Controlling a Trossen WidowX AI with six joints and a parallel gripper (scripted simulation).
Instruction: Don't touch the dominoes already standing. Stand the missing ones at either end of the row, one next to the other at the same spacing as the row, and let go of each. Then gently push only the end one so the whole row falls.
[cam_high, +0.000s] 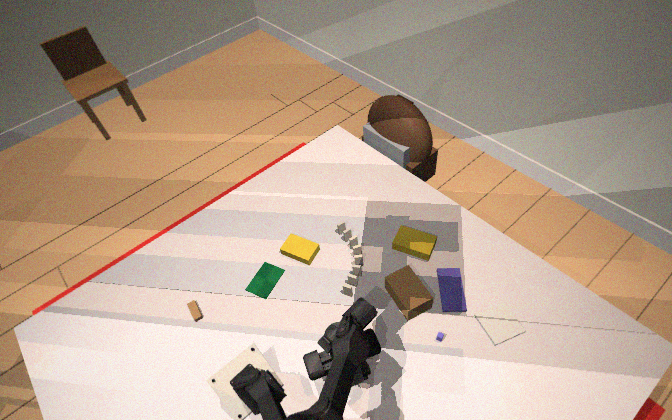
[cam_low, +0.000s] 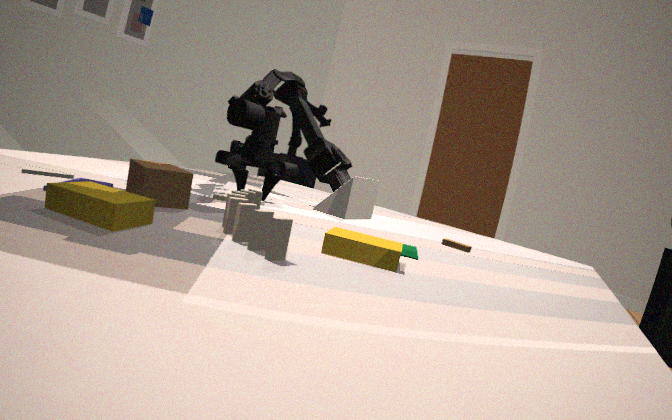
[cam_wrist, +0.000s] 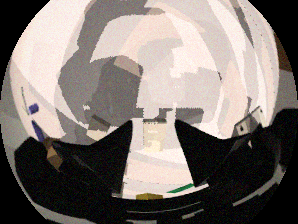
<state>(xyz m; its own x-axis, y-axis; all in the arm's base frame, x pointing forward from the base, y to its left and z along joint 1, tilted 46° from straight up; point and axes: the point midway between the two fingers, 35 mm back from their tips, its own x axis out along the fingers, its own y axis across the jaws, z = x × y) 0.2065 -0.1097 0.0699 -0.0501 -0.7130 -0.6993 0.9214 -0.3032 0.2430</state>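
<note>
Right now my gripper tip is 360 mm to the right of the green flat piece and 10 mm short of it. Round my gripper tip: purple slab: 370 mm ahead, 60 mm to the right; then brown box: 260 mm ahead, 30 mm above, 10 mm to the left; then tiny blue cube: 230 mm ahead, 130 mm to the right, 10 mm above.
</note>
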